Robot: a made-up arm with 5 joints.
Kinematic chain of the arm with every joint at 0, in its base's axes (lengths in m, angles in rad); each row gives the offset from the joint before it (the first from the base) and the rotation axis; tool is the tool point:
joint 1: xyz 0 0 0.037 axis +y
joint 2: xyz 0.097 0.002 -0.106 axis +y
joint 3: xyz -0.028 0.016 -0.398 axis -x
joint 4: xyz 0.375 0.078 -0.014 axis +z
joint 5: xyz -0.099 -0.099 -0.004 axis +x
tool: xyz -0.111 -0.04 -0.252
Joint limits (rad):
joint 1: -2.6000..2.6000
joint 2: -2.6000..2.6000
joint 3: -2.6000..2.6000
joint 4: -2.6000..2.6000
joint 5: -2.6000..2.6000
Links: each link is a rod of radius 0.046 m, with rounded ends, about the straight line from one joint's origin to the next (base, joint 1, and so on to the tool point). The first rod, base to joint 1, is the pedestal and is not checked.
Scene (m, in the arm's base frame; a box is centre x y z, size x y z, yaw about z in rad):
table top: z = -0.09
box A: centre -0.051 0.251 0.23 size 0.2 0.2 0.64 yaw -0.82
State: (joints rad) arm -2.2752 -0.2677 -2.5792 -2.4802 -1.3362
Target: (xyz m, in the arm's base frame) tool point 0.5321 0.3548 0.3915
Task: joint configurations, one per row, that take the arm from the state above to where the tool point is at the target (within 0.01 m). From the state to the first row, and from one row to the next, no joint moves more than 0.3 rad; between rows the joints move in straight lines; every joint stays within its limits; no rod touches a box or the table.
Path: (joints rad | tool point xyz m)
1: -2.1823 -0.3607 -2.3772 -2.2121 -1.2943 | -0.0997 -0.2785 0.3232
2: -2.0893 -0.4536 -2.1751 -1.9441 -1.2523 | -0.0168 -0.1616 0.2566
3: -1.9964 -0.5466 -1.9731 -1.6760 -1.2104 | 0.0795 -0.0448 0.2420
4: -1.9035 -0.6395 -1.7710 -1.4080 -1.1684 | 0.1813 0.0507 0.2772
5: -1.8106 -0.7325 -1.5690 -1.1399 -1.1265 | 0.2775 0.1084 0.3520
6: -1.7176 -0.8255 -1.3669 -0.8719 -1.0845 | 0.3558 0.1203 0.4507
7: -1.7279 -0.6549 -1.1206 -1.0338 -0.9386 | 0.3762 0.1791 0.3929
8: -1.7381 -0.4843 -0.8744 -1.1957 -0.7927 | 0.4006 0.2490 0.3694
9: -1.7484 -0.3137 -0.6281 -1.3577 -0.6468 | 0.4491 0.3134 0.3746
10: -1.7586 -0.1431 -0.3818 -1.5196 -0.5010 | 0.5321 0.3548 0.3915

